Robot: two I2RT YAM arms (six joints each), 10 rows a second.
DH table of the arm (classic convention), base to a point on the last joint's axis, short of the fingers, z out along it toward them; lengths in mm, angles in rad. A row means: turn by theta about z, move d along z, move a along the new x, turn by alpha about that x. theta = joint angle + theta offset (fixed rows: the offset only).
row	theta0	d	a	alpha
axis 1	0	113.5	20	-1.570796
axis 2	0	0	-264	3.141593
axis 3	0.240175	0	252.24	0
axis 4	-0.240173	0	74	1.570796
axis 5	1.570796	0	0	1.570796
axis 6	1.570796	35.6	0	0
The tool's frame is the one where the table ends.
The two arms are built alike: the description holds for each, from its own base.
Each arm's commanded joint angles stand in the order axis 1, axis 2, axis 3, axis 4, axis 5, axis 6.
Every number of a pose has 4 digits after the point.
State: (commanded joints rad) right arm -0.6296 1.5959 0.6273 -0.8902 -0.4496 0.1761; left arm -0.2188 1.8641 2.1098 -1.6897 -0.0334 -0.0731
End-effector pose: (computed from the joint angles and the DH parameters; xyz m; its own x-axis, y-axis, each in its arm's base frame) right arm 0.1584 -0.0963 0.1078 -0.6526 0.6706 0.3526 0.7561 0.5462 0.3605; left arm 0.3255 -0.0712 0.3753 -0.9813 0.1434 -0.1285 0.1415 0.9896 0.0238
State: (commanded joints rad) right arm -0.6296 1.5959 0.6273 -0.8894 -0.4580 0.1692; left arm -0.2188 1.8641 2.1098 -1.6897 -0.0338 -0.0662
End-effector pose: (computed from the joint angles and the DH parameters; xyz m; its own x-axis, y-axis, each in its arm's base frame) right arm 0.1587 -0.0961 0.1079 -0.6581 0.6663 0.3506 0.7509 0.5468 0.3703; left arm 0.3255 -0.0712 0.3753 -0.9803 0.1502 -0.1284 0.1482 0.9886 0.0251
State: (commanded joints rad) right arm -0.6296 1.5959 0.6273 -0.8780 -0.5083 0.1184; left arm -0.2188 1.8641 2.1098 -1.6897 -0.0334 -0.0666
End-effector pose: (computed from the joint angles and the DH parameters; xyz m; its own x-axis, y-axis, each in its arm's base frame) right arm 0.1607 -0.0957 0.1084 -0.6989 0.6368 0.3257 0.7090 0.5567 0.4329; left arm 0.3255 -0.0712 0.3753 -0.9803 0.1498 -0.1284 0.1479 0.9887 0.0246
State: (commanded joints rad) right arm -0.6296 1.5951 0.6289 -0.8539 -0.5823 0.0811; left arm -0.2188 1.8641 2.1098 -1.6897 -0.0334 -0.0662
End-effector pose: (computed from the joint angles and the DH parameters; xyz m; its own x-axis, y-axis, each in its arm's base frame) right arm 0.1647 -0.0957 0.1094 -0.7320 0.6170 0.2891 0.6629 0.5470 0.5112; left arm 0.3255 -0.0712 0.3753 -0.9803 0.1502 -0.1284 0.1483 0.9886 0.0247
